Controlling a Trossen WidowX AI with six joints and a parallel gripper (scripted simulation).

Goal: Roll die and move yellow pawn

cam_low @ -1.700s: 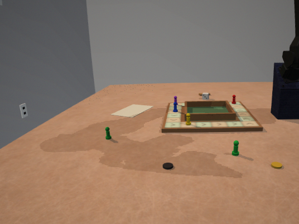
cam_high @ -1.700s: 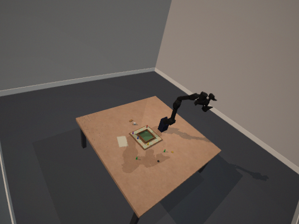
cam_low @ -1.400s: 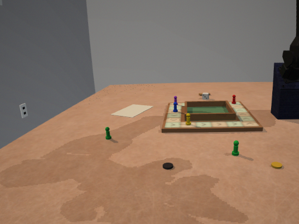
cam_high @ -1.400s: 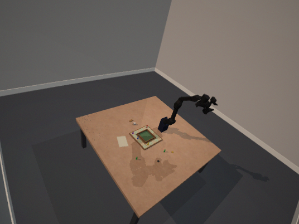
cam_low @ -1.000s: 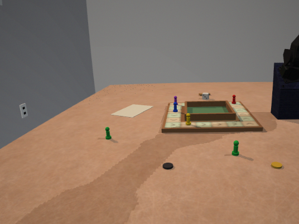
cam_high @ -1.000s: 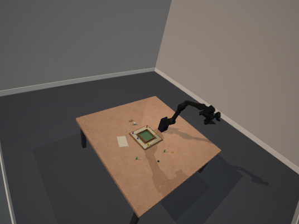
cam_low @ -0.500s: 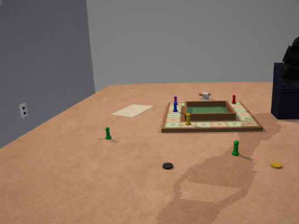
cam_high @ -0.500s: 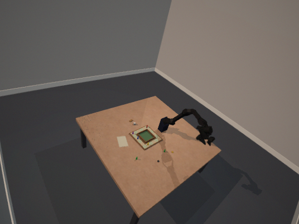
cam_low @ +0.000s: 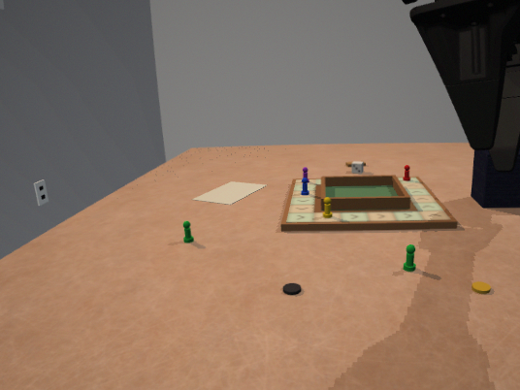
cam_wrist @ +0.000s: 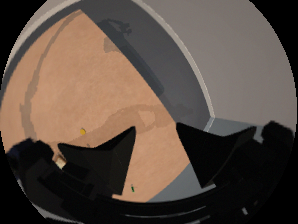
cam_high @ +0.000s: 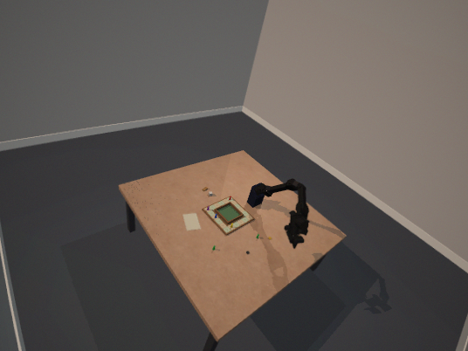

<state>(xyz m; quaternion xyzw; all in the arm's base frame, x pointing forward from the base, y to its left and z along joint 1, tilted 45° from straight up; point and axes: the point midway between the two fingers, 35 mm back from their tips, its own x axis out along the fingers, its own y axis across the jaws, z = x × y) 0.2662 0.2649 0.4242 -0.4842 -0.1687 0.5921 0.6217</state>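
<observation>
My gripper tip is now 50 mm past the white die, 770 mm to the left of it and 190 mm above it. Round my gripper tip: black disc 120 mm ahead, 210 mm to the right, 200 mm below; yellow pawn 60 mm ahead, 430 mm to the right, 170 mm below; yellow disc 100 mm behind, 190 mm to the right, 200 mm below.
</observation>
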